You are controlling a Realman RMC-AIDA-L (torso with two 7-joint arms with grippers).
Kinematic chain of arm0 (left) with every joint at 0, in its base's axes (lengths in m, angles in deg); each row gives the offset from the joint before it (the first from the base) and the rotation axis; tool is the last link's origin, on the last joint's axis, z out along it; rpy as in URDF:
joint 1: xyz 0 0 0.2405 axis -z
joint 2: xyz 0 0 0 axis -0.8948 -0.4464 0
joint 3: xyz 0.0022 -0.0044 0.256 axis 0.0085 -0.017 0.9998
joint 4: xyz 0 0 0 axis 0.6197 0.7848 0.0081
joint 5: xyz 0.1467 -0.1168 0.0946 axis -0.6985 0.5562 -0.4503
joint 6: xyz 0 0 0 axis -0.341 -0.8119 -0.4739
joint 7: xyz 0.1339 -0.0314 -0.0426 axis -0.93 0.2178 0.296
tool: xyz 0 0 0 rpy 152.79 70.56 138.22
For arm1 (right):
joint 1: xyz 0 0 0.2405 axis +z
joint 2: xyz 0 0 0 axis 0.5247 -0.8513 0
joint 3: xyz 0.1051 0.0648 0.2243 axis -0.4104 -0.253 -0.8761
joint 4: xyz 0 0 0 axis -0.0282 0.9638 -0.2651
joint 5: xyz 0.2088 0 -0.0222 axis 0.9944 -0.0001 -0.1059
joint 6: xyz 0 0 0 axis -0.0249 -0.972 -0.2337
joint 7: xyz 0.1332 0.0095 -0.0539 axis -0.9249 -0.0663 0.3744
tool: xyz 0 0 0 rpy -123.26 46.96 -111.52
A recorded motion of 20 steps. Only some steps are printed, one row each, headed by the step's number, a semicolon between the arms.
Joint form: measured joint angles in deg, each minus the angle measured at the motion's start. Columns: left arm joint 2, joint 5, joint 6, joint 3, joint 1, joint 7, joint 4; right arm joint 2, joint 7, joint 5, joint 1, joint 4, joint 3, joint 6.
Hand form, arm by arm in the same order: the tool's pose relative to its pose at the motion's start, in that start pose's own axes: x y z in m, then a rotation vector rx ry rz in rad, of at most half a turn. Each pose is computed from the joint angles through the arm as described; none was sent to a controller.
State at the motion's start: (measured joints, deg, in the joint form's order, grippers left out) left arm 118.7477 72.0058 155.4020 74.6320 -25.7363 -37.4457 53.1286; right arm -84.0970 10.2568 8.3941 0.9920 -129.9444 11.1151 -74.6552
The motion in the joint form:
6: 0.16 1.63 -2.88 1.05 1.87 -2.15 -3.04; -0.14 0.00 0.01 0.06 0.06 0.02 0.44
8: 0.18 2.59 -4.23 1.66 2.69 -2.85 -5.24; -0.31 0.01 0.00 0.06 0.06 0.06 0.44
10: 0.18 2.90 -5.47 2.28 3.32 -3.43 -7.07; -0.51 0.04 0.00 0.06 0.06 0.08 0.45
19: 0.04 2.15 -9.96 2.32 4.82 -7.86 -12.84; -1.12 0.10 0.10 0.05 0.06 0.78 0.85
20: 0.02 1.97 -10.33 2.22 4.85 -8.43 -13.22; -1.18 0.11 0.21 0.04 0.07 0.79 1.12
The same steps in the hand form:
6: 0.0115 0.0015 0.0080 -0.0316 0.0220 0.0545; -0.0009 -0.0001 0.0011 0.0035 -0.0038 -0.0003
8: 0.0150 0.0017 0.0141 -0.0542 0.0222 0.0661; -0.0009 0.0008 0.0022 0.0005 -0.0037 -0.0005
10: 0.0174 0.0009 0.0196 -0.0647 0.0201 0.0742; -0.0009 0.0019 0.0035 -0.0028 -0.0041 -0.0008
19: 0.0222 -0.0133 0.0335 -0.0501 0.0277 0.1063; -0.0019 0.0055 0.0085 -0.0104 -0.0020 -0.0085
20: 0.0222 -0.0151 0.0343 -0.0458 0.0291 0.1106; -0.0023 0.0054 0.0089 -0.0083 -0.0058 -0.0084

